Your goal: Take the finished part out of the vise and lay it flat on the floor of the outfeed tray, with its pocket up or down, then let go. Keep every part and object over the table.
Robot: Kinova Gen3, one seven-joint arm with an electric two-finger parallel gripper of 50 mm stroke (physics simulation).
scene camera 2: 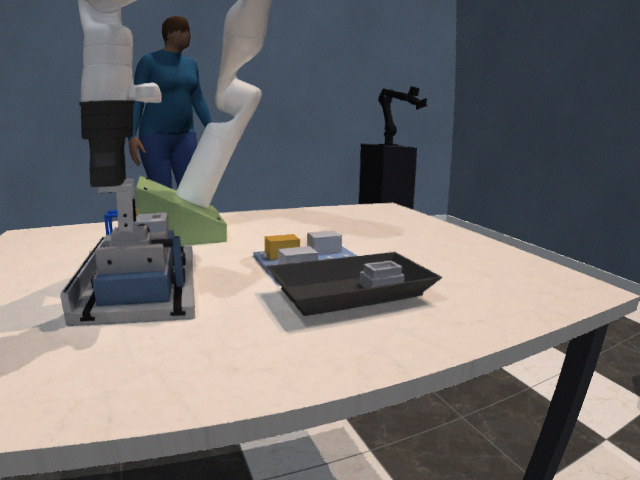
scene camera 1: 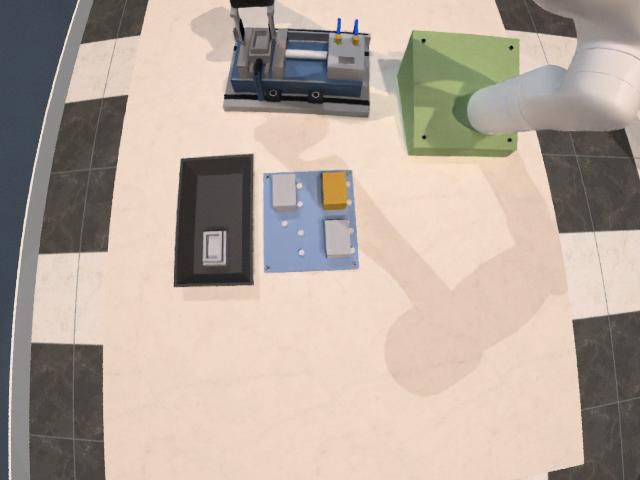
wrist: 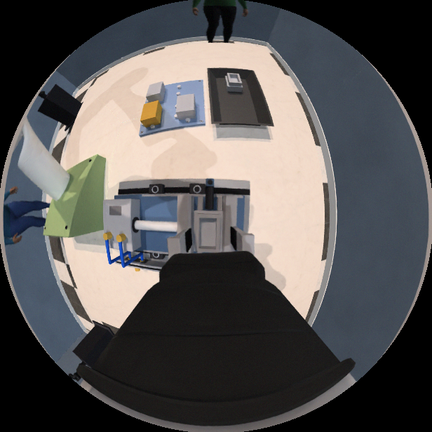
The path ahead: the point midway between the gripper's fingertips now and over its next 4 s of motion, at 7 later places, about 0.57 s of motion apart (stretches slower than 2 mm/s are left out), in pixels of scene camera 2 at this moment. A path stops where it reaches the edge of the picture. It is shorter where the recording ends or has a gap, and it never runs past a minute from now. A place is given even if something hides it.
My gripper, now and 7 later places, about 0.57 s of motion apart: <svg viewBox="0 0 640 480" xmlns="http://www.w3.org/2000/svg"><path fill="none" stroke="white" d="M128 225L128 230L126 216L124 177L125 132L188 151L312 182L330 204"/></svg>
